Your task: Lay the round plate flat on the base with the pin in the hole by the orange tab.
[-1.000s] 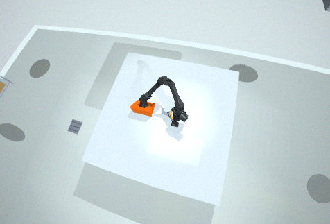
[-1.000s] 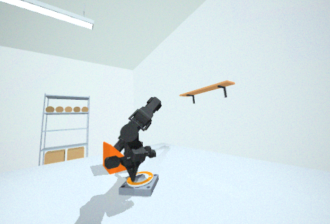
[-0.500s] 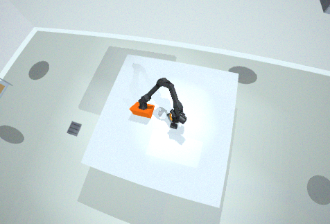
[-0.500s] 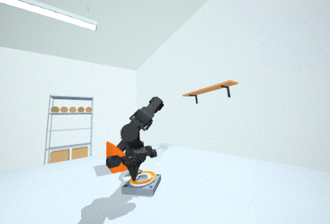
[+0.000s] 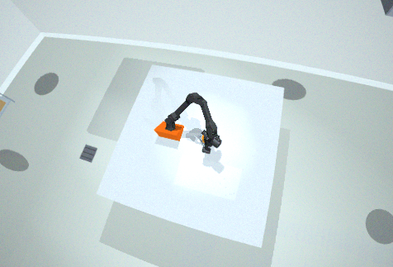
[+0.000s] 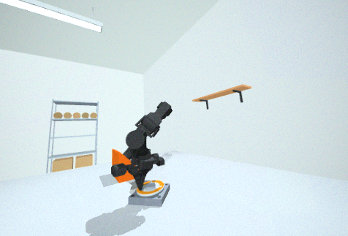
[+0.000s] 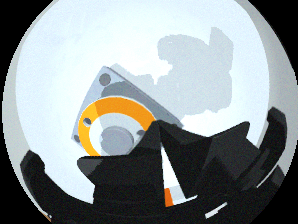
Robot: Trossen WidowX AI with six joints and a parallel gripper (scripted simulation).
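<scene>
Right now my gripper tip is 50 mm to the right of the grey square base, 30 mm past it and 20 mm above it.
</scene>
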